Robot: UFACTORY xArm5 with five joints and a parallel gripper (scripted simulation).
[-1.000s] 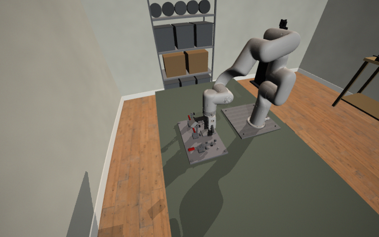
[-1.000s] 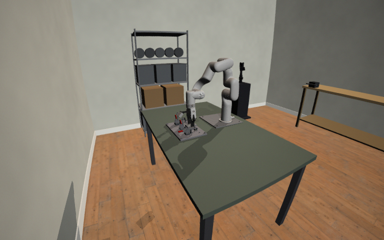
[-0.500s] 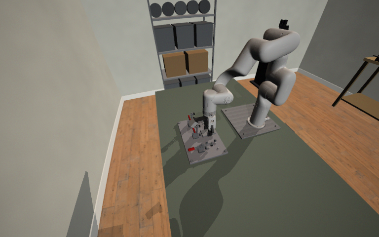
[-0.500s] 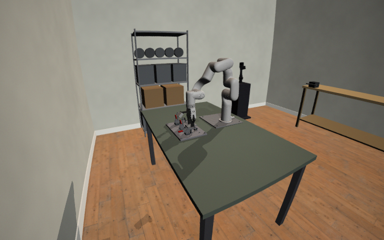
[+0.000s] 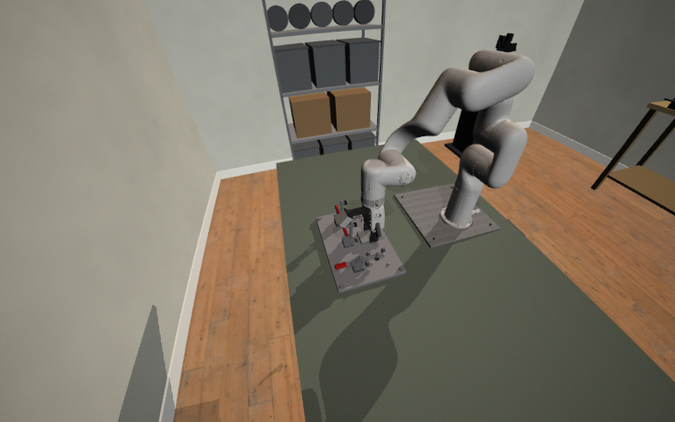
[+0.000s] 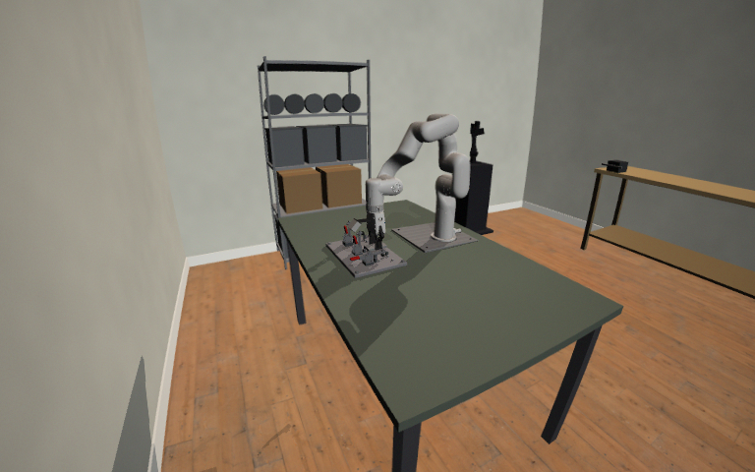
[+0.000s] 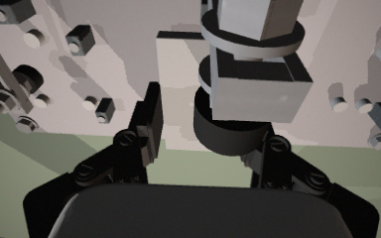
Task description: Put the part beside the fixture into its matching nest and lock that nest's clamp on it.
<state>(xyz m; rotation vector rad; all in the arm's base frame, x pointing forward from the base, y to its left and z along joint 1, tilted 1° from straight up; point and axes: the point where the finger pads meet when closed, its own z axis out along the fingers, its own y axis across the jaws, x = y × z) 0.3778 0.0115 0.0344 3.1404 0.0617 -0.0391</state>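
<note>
My hand is 6 cm short of the grey fixture plate and 4 cm above it. The rest, counted from my hand: part 2 cm below.
</note>
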